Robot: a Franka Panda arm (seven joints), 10 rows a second.
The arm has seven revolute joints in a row. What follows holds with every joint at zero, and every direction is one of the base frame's.
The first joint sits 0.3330 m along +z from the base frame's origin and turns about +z.
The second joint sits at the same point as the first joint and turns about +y.
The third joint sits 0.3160 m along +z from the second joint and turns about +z.
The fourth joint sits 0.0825 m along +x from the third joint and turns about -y.
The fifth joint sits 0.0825 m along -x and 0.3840 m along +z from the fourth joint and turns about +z.
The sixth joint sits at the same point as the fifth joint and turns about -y.
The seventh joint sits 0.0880 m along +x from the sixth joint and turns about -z.
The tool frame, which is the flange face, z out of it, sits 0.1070 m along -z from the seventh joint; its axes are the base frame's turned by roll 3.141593, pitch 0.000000 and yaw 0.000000 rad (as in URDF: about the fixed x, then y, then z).
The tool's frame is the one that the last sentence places.
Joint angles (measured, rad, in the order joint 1, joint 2, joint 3, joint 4, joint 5, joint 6, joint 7), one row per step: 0.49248 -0.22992 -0.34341 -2.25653 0.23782 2.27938 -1.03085; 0.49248 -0.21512 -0.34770 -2.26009 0.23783 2.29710 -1.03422; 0.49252 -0.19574 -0.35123 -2.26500 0.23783 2.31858 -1.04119; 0.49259 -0.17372 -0.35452 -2.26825 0.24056 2.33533 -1.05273; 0.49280 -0.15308 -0.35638 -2.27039 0.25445 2.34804 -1.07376; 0.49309 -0.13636 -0.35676 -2.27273 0.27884 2.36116 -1.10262; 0.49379 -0.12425 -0.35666 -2.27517 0.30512 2.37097 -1.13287; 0.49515 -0.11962 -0.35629 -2.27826 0.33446 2.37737 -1.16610
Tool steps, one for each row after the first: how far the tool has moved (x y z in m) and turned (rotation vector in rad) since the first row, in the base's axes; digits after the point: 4 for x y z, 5 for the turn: 0.0031 -0.0017 -0.0071 -0.00669 -0.00095 -0.00575; 0.0065 -0.0028 -0.0166 -0.01673 -0.00127 -0.00817; 0.0099 -0.0036 -0.0271 -0.02678 0.00280 -0.00604; 0.0127 -0.0035 -0.0367 -0.02900 0.00748 0.00183; 0.0149 -0.0029 -0.0445 -0.02266 0.00765 0.01255; 0.0162 -0.0019 -0.0504 -0.01321 0.00654 0.02480; 0.0163 -0.0008 -0.0534 0.00140 0.00180 0.03958
